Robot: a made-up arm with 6 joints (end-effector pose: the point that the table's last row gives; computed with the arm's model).
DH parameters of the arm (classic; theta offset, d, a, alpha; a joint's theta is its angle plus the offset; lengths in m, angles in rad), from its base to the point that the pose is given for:
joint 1: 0 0.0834 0 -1.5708
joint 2: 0.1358 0 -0.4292 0
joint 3: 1.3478 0 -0.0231 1.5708
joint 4: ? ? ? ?
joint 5: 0 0 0.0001 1.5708
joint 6: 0 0.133 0 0
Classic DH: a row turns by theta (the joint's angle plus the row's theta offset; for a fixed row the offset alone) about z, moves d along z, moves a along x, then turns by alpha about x.
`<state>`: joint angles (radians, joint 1 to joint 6).
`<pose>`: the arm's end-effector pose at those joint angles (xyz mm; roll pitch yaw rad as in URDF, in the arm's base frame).
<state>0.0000 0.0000 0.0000 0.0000 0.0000 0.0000</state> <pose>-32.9 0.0 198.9 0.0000 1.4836 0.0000</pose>
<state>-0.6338 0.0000 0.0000 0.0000 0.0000 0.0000</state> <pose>-26.5 19.5 198.9 0.0000 1.4836 -0.6338</pose>
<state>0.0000 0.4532 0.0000 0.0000 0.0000 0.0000</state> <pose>21.0 0.0 201.6 -3.1416 1.2048 -3.1416</pose>
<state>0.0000 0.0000 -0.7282 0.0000 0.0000 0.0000</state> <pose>-170.6 0.0 445.5 0.0000 0.7554 0.0000</pose>
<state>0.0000 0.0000 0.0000 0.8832 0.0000 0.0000</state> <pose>-32.9 0.1 198.9 1.4582 0.6845 1.4994</pose>
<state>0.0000 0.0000 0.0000 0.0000 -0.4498 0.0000</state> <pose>-51.0 0.0 255.4 0.0000 1.0338 0.0000</pose>
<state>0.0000 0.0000 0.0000 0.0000 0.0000 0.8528</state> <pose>-32.9 0.0 198.9 1.4552 0.7147 1.4949</pose>
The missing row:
joint 4: 0 0.2629 0 -1.5708
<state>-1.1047 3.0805 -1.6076 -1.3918 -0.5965 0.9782</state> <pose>304.9 -442.6 -308.6 2.6963 0.4935 2.3930</pose>
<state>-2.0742 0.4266 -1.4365 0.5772 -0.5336 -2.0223</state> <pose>94.0 247.1 684.5 0.0026 0.2816 2.6961</pose>
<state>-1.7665 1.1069 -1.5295 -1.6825 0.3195 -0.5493</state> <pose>-77.3 -176.1 703.8 -1.0014 -0.4125 2.3275</pose>
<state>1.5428 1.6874 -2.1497 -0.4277 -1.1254 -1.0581</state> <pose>-41.0 312.5 779.1 -0.0584 -0.3849 0.2893</pose>
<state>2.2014 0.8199 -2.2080 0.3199 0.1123 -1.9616</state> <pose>125.2 -179.5 828.0 -0.1993 -0.0491 0.5663</pose>
